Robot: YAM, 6 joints.
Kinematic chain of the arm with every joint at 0, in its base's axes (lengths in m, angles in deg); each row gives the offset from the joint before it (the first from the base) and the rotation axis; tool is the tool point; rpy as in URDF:
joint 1: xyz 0 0 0.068 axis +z
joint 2: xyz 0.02 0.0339 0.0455 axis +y
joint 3: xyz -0.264 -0.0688 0 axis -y
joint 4: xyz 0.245 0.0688 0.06 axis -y
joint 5: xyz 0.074 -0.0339 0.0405 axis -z
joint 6: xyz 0.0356 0 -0.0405 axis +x
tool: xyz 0 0 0 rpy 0 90 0
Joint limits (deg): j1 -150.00..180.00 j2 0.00..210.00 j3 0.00..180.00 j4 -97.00..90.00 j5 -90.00..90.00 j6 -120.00..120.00
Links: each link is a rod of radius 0.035 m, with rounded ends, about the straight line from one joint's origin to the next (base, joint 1, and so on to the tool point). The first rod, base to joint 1, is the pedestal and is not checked.
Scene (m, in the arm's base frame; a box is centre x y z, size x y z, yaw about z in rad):
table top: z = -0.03
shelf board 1: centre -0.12 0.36 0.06 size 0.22 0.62 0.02 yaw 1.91
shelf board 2: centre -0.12 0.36 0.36 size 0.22 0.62 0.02 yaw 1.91
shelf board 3: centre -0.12 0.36 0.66 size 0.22 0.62 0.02 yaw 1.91
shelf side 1: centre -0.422 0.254 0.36 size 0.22 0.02 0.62 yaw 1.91
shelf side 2: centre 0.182 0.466 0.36 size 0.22 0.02 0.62 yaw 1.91
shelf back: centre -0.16 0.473 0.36 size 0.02 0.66 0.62 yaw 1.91
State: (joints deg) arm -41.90 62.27 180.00 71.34 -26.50 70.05
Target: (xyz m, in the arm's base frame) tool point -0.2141 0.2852 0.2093
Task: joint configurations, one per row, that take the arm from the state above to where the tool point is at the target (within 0.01 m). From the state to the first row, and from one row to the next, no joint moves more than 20 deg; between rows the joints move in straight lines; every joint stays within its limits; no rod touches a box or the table.
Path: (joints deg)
1: -22.77 60.80 164.43 73.41 -29.27 68.64
2: -3.65 59.34 148.86 75.49 -32.03 67.22
3: 15.48 57.87 133.29 77.56 -34.80 65.81
4: 34.60 56.41 117.72 79.63 -37.57 64.40
5: 53.73 54.94 102.15 81.71 -40.34 62.98
6: 72.85 53.47 86.58 83.78 -43.10 61.57
7: 91.98 52.01 71.01 85.85 -45.87 60.16
8: 111.10 50.54 55.44 87.93 -48.64 58.74
9: 130.23 49.08 39.87 90.00 -51.40 57.33
10: 130.95 53.89 31.76 76.25 -52.82 61.57
11: 131.67 58.70 23.65 62.50 -54.24 65.81
12: 132.39 63.51 15.55 48.75 -55.66 70.05
13: 127.56 80.95 31.21 46.94 -51.25 70.05
14: 122.72 98.38 46.87 45.12 -46.84 70.05

